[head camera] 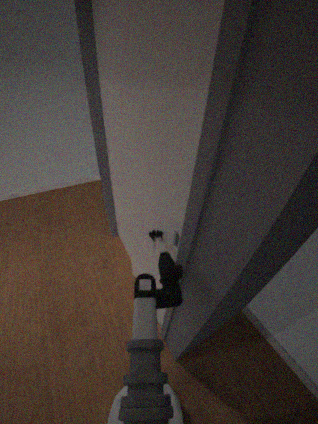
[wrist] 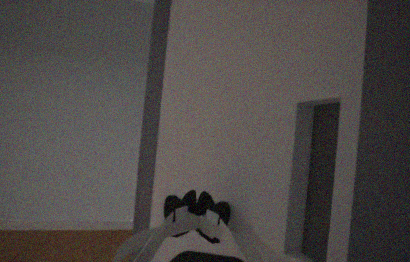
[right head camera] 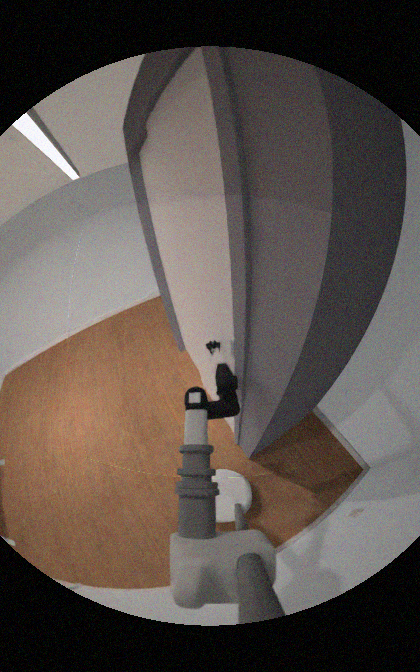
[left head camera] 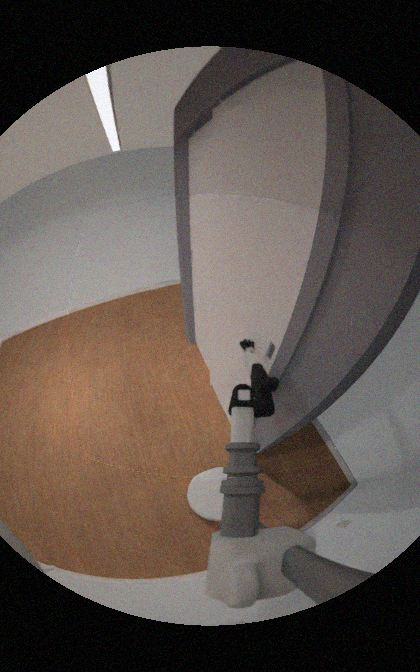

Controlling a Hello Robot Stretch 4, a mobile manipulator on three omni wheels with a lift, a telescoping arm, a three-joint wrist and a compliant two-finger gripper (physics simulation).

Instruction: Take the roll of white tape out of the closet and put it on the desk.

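Places are measured from the robot's base along level axes (x ahead, y right, z down), in centimetres.
Pixels of known places: gripper, fingertip midpoint: (head camera: 155, 231) (wrist: 198, 206).
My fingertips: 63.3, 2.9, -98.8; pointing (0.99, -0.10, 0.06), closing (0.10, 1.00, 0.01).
Behind a point stands the place of what it marks, as x, y, z.
The closet (head camera: 270, 125) @[35.8, 17.7, -149.1] (left head camera: 380, 200) (right head camera: 287, 225) is a tall grey body with a pale front panel (head camera: 155, 125) @[70.9, 1.4, -141.2] (left head camera: 255, 250) (right head camera: 195, 250) (wrist: 235, 100) @[63.1, 5.6, -109.3] edged in darker grey. A recessed upright slot (wrist: 322, 175) @[54.3, 11.5, -104.1] is set in the panel's right part in the wrist view. My gripper (head camera: 156, 234) @[63.3, 2.9, -98.8] (left head camera: 247, 344) (right head camera: 213, 346) (wrist: 198, 206) @[63.3, 2.9, -98.8] is shut, its black fingertips together with nothing seen between them. It is in front of the lower pale panel, left of the slot. Whether it touches the panel is unclear. The white tape and the desk do not show.
My arm (head camera: 145, 320) @[22.8, -0.5, -111.0] (left head camera: 242, 425) (right head camera: 195, 427) reaches toward the closet over the wooden floor (head camera: 55, 300) @[73.2, -82.9, 2.7] (left head camera: 100, 400) (right head camera: 100, 425). A pale wall (head camera: 40, 100) @[271.9, -150.7, -132.2] (wrist: 65, 125) @[258.8, -175.7, -101.8] stands behind at the left. A white round shape (left head camera: 205, 495) (right head camera: 235, 495) is low beside the arm.
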